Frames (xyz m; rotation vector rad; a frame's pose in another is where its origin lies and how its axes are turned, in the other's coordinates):
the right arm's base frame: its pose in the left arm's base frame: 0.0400 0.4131 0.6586 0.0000 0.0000 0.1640
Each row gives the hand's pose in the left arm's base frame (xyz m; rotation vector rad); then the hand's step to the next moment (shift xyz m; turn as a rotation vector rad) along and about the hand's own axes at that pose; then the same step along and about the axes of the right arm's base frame.
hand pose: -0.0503 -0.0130 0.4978 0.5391 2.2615 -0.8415
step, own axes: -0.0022 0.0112 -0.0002 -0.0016 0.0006 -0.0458
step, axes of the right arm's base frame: 0.0090 0.0064 -0.0031 -0.0130 0.0344 0.0273
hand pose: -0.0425 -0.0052 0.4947 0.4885 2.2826 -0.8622
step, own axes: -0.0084 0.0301 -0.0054 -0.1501 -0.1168 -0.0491
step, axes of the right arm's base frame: 0.0235 0.0208 -0.0047 0.0139 -0.0698 0.1831
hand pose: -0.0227 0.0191 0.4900 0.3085 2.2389 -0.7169
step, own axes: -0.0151 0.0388 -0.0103 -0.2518 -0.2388 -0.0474
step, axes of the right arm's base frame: 0.0265 0.0337 0.0012 0.0168 -0.1720 0.3047
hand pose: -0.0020 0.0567 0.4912 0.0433 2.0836 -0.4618
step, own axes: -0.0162 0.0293 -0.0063 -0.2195 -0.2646 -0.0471
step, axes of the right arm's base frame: 0.0148 0.0298 0.0074 -0.0101 -0.1969 0.2856
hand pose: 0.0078 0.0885 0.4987 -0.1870 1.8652 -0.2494
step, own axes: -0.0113 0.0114 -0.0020 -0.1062 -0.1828 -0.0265
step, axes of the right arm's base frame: 0.0037 0.0136 0.0079 -0.0168 -0.1465 0.1538
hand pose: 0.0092 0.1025 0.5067 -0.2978 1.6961 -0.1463
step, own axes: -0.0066 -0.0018 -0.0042 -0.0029 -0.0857 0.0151
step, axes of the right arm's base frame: -0.0031 0.0003 0.0074 0.0114 -0.0831 0.0233
